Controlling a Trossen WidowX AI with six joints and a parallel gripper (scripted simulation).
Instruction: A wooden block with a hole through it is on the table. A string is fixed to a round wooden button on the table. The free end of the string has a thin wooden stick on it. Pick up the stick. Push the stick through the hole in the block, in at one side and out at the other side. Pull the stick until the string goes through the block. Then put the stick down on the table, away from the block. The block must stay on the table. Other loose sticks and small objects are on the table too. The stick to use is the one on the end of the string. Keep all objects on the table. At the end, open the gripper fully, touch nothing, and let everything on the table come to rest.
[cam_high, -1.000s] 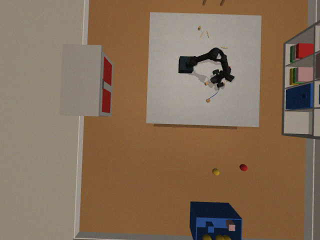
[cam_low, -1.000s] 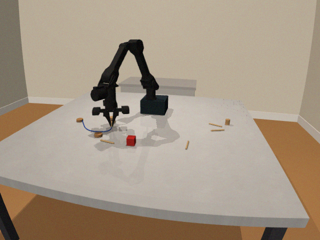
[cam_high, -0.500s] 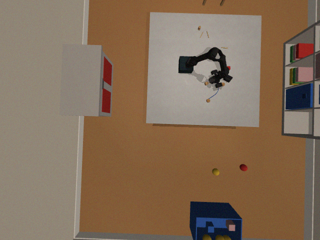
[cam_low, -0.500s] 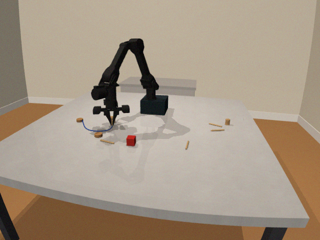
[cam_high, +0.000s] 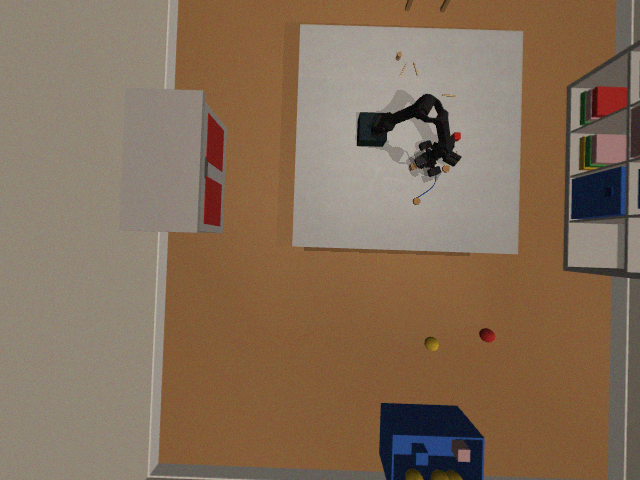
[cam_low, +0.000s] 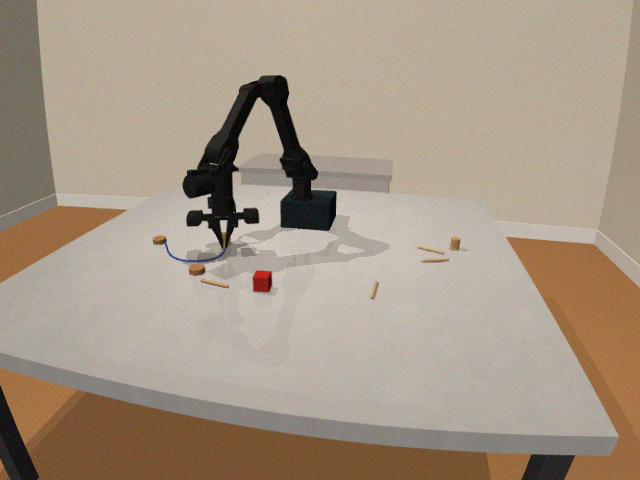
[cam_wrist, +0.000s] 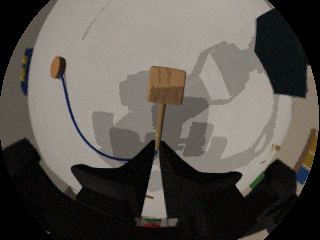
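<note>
The wooden block lies 60 mm behind my gripper tip and 20 mm to the right of it. From my gripper tip the other things lie so: small wooden cylinder (120 mm behind, 630 mm to the left); red cube (190 mm ahead, 140 mm to the left).
</note>
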